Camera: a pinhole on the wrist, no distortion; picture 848 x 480 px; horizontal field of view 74.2 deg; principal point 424.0 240.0 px. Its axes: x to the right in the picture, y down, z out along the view. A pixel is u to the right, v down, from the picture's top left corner.
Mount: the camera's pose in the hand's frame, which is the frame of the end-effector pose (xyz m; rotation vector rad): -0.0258 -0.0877 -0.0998 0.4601 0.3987 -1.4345
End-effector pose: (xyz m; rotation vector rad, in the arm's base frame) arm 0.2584 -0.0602 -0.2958 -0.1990 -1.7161 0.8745
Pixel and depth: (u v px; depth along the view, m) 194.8 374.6 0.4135
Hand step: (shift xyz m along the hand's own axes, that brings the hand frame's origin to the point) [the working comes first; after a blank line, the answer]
In the camera's frame: -0.1690 0.0993 0.4135

0.0511 -0.1553 0.3462
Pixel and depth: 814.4 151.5 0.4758
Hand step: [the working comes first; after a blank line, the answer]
In the camera's frame: 0.3313 -0.0751 0.4758

-0.0739 -0.6249 0.1259
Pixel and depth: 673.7 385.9 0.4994
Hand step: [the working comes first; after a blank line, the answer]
In the camera's frame: 0.2224 0.1300 0.4994

0.1192 -0.5294 0.2159
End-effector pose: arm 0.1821 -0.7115 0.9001 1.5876 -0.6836 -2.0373
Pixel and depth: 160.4 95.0 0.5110
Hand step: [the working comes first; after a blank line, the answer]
In the camera's frame: -0.2403 -0.1322 0.5110

-0.1874 -0.1644 0.4519
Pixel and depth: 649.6 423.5 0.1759
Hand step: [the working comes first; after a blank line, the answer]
In the camera's frame: 0.0708 0.0576 0.1759

0.0363 -0.2360 0.0161
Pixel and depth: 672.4 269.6 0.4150
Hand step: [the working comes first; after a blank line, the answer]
In the camera's frame: 0.1839 0.0219 0.4150

0.0089 -0.4606 0.1576
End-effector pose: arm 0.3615 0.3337 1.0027 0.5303 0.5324 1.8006
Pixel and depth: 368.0 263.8 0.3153
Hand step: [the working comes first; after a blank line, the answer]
In the camera's frame: -0.0315 0.0134 0.3153

-0.0195 -0.2264 0.1853
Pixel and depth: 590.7 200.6 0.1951
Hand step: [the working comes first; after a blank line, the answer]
In the camera's frame: 0.0580 -0.0137 0.1951

-0.0362 -0.2408 0.0346
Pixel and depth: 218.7 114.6 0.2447
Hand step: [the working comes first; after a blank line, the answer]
In the camera's frame: -0.0896 -0.0547 0.2447

-0.0922 -0.1453 0.1516
